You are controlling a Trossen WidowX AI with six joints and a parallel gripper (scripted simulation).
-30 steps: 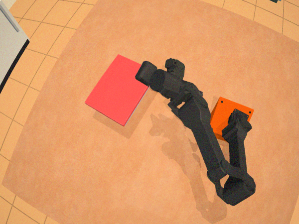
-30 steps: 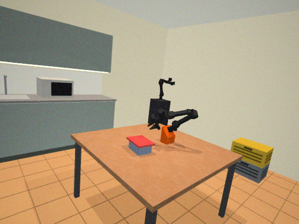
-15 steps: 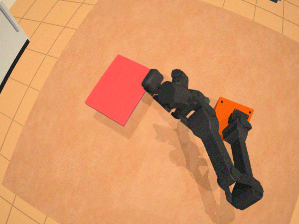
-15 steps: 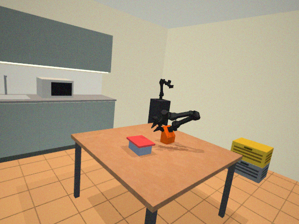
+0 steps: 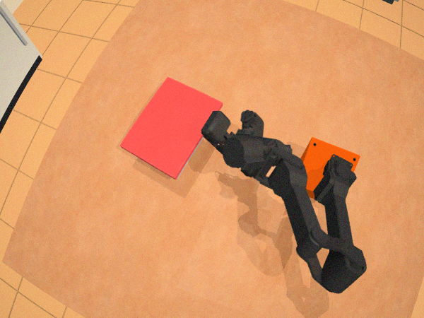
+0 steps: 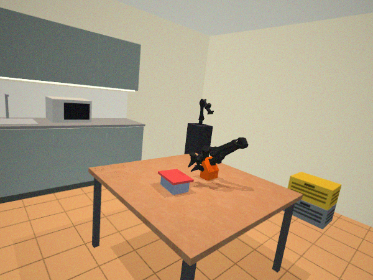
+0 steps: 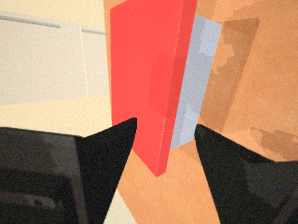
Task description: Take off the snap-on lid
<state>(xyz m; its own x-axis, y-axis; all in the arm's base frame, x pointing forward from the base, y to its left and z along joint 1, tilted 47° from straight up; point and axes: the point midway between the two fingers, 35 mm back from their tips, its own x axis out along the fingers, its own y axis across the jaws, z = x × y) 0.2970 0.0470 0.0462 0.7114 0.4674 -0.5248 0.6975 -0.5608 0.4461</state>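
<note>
Now: gripper tip 12 cm short of the red lid, 4 cm above it and 2 cm to the left of it. Round my gripper tip: storage box: 12 cm ahead, 9 cm below, 2 cm to the right.
</note>
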